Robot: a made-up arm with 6 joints.
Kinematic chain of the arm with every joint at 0, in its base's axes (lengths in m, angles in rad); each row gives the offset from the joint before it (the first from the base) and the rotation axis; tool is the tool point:
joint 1: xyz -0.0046 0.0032 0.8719 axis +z
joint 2: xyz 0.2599 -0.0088 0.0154 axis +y
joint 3: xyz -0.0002 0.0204 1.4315 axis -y
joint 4: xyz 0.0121 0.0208 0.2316 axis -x
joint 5: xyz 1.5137 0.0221 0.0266 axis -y
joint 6: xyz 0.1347 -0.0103 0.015 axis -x
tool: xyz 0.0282 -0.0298 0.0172
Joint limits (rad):
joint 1: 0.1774..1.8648
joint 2: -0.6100..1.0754
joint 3: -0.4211..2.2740
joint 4: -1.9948..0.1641
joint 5: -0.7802..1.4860
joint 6: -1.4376..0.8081
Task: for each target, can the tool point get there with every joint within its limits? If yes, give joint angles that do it. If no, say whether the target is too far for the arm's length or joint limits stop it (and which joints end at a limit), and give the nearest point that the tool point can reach.
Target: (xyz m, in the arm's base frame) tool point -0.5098 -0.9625 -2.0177
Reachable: no: joint limits stop it (at a limit: joint 1, joint 2, joint 3, joint 4) | nearest point 1.7762 0.2325 -0.0579 | short by 3.239 m
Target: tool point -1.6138 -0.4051 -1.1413
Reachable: no: joint limits stop it (at a limit: joint 1, joint 2, joint 3, joint 5, joint 6) | nearest point -0.6177 1.6964 -0.0487 | short by 2.570 m
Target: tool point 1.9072 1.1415 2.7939
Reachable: yes | joints 0.5447 0.2392 0.3959 -0.8092 0.1860 -1.1204
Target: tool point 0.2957 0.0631 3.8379
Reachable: yes | joints 0.3286 -0.3529 0.6942 -0.5862 0.3659 0.6336
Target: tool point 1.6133 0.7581 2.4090
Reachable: yes | joints 0.4343 -0.1246 -0.2102 -0.4429 -0.0053 -0.9746
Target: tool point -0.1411 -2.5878 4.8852
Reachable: no: too far | nearest point -0.0869 -1.5588 3.4543 | short by 1.763 m
